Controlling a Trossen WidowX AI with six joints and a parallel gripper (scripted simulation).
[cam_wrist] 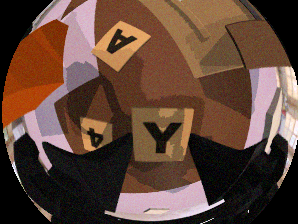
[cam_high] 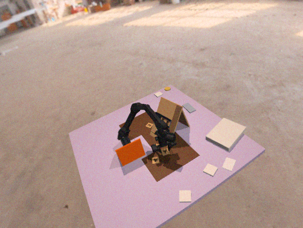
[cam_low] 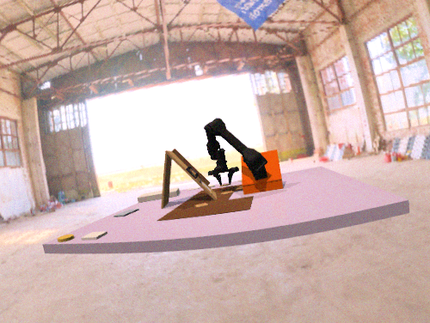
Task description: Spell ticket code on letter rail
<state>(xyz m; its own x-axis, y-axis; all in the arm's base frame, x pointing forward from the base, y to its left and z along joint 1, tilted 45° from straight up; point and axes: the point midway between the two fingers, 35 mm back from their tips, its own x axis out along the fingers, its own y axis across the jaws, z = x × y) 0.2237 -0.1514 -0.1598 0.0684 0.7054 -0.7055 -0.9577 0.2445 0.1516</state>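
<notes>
My gripper tip is 80 mm short of the white ticket, 190 mm to the right of it and 40 mm below it. Also, from my gripper tip: cream slab (500 mm ahead, 150 mm to the right, 10 mm below); brown mat (20 mm behind, 210 mm to the left, 30 mm below); grey plate (510 mm ahead, 340 mm to the left, 30 mm below).
</notes>
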